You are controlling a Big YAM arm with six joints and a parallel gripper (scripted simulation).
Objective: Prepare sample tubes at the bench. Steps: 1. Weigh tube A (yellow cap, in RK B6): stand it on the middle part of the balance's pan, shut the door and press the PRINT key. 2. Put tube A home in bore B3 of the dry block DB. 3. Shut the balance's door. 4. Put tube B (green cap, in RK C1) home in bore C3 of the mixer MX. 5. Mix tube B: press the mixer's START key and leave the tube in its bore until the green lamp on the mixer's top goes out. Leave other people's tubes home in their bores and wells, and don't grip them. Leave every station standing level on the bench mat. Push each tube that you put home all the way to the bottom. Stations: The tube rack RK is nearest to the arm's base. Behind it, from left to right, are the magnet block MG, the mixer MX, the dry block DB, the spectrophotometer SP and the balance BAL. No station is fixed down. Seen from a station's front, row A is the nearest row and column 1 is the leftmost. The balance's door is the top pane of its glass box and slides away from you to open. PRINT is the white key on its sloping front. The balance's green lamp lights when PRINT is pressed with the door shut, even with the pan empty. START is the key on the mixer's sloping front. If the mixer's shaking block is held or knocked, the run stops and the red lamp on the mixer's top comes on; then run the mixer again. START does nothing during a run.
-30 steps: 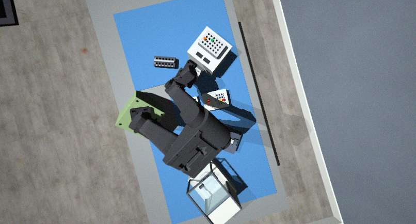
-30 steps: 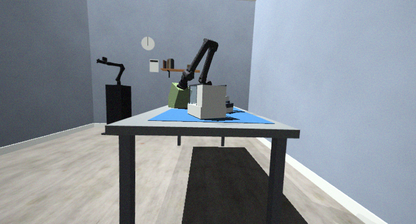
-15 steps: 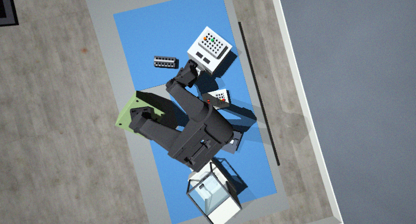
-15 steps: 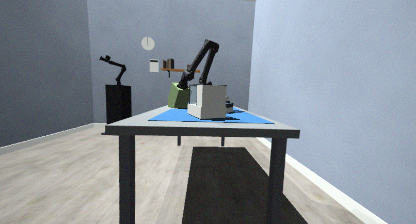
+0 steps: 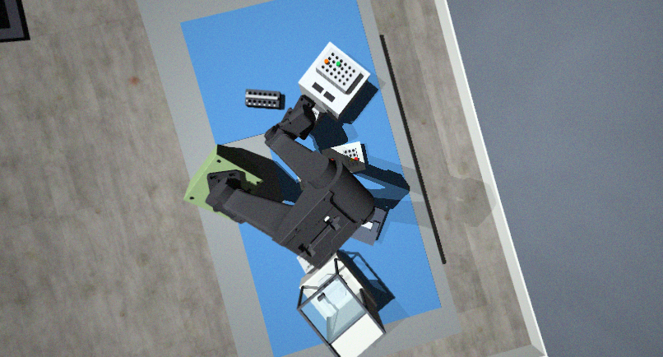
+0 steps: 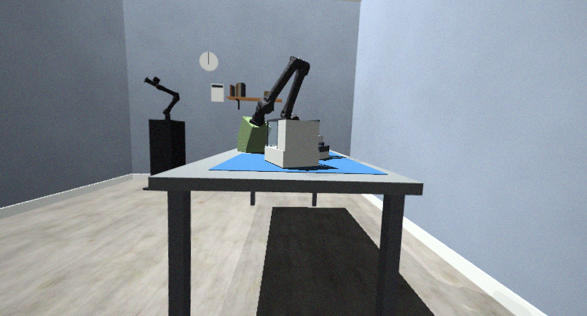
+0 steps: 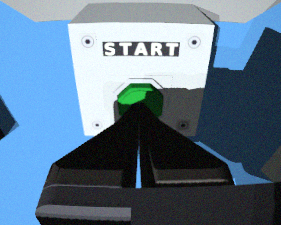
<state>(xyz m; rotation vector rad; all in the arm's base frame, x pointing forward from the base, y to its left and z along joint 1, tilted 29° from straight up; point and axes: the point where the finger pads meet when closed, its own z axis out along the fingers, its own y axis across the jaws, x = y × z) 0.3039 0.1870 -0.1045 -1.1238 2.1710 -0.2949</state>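
The mixer's green start key is 1 cm to the left of my hand, 1 cm below it and 1 cm ahead of it. The rest, counted from my hand: magnet block MG (16 cm behind, 12 cm to the left, 5 cm below); orange-capped tube (15 cm to the left, 10 cm ahead, 8 cm above); white rack RK (19 cm to the right, 6 cm below, 3 cm behind).
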